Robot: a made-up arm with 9 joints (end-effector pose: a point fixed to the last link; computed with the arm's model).
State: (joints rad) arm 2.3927 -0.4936 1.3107 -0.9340 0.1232 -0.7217 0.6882 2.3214 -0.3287
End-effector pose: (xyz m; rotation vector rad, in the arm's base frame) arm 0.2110 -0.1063 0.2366 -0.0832 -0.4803 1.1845
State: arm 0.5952 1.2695 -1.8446 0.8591 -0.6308 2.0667 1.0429 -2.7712 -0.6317
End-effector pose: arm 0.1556 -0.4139 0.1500 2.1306 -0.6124 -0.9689
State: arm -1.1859 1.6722 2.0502 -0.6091 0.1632 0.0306 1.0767 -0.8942 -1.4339
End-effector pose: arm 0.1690 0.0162 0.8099 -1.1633 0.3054 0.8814
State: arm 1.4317 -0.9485 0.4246 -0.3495 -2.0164 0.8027 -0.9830 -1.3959 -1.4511
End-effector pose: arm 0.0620 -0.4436 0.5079 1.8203 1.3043 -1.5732
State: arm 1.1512 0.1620 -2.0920 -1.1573 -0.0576 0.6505 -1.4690 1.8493 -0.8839
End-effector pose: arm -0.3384 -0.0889 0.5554 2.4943 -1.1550 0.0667
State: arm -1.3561 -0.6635 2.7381 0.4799 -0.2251 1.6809 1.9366 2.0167 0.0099
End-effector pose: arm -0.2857 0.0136 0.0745 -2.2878 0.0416 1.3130
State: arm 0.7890 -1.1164 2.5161 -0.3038 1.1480 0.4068 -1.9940 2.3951 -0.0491
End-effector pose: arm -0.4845 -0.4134 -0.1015 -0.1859 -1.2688 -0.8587
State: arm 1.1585 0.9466 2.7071 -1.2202 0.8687 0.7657 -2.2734 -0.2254 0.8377
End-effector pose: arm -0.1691 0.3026 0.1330 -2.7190 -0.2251 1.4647
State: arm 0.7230 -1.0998 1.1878 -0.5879 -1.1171 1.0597 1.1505 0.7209 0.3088
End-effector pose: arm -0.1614 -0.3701 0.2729 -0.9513 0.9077 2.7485
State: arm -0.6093 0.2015 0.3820 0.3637 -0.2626 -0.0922 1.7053 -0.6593 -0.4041
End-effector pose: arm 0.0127 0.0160 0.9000 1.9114 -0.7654 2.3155
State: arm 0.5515 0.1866 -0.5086 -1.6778 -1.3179 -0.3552 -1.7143 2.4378 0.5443
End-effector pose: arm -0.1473 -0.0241 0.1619 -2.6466 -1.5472 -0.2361
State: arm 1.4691 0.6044 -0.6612 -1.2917 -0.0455 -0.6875 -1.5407 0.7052 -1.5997
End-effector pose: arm -0.3212 -0.4152 0.8472 0.1302 0.8920 -0.0501
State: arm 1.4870 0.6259 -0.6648 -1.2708 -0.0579 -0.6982 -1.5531 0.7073 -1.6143
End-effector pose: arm -0.3223 -0.3962 0.8527 0.1068 0.8908 -0.0957
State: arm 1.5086 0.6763 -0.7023 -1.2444 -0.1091 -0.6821 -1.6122 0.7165 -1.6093
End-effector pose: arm -0.3445 -0.3515 0.8418 0.0469 0.8207 -0.2710
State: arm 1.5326 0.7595 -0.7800 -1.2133 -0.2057 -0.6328 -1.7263 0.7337 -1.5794
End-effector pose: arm -0.3786 -0.2782 0.8017 -0.0533 0.6607 -0.5950
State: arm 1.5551 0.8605 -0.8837 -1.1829 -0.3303 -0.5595 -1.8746 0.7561 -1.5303
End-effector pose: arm -0.3996 -0.1972 0.7298 -0.1702 0.4232 -1.0011
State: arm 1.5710 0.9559 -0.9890 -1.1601 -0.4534 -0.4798 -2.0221 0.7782 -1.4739
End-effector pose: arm -0.3978 -0.1394 0.6447 -0.2715 0.1504 -1.3817
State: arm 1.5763 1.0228 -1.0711 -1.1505 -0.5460 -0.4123 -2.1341 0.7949 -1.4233
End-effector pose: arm -0.3872 -0.1158 0.5753 -0.3303 -0.0893 -1.6456
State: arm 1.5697 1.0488 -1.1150 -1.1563 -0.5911 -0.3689 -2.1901 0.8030 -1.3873
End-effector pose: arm -0.3834 -0.1143 0.5379 -0.3344 -0.2290 -1.7616
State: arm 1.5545 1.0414 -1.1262 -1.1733 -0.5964 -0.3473 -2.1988 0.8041 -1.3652
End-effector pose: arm -0.3888 -0.1210 0.5272 -0.2975 -0.2674 -1.7682
